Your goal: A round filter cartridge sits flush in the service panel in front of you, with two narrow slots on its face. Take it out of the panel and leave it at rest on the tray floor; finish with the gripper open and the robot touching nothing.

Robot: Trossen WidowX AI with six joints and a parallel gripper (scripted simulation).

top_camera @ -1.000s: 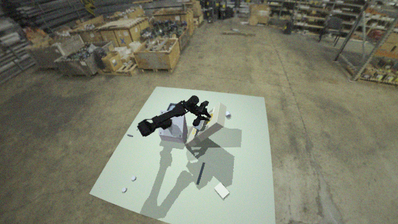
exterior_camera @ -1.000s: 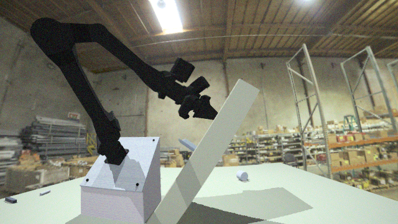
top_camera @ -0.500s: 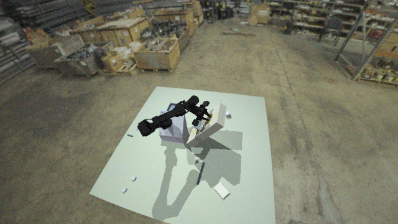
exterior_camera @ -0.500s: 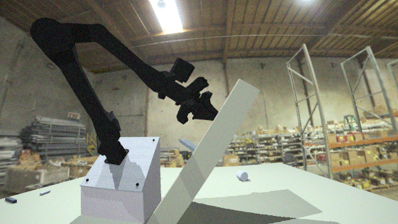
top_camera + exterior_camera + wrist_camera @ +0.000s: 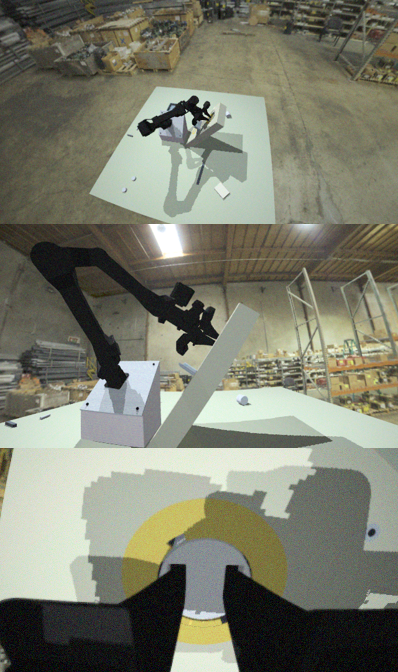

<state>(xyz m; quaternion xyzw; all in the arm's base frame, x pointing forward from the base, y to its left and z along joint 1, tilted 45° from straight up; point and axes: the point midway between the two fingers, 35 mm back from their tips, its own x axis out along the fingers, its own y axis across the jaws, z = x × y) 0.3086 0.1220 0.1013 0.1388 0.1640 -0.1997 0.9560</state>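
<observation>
Now: the round filter cartridge 10 mm below my gripper tip and 10 mm ahead of it. Round my gripper tip: grey-blue tray 430 mm behind, 270 mm below, 260 mm to the left.
</observation>
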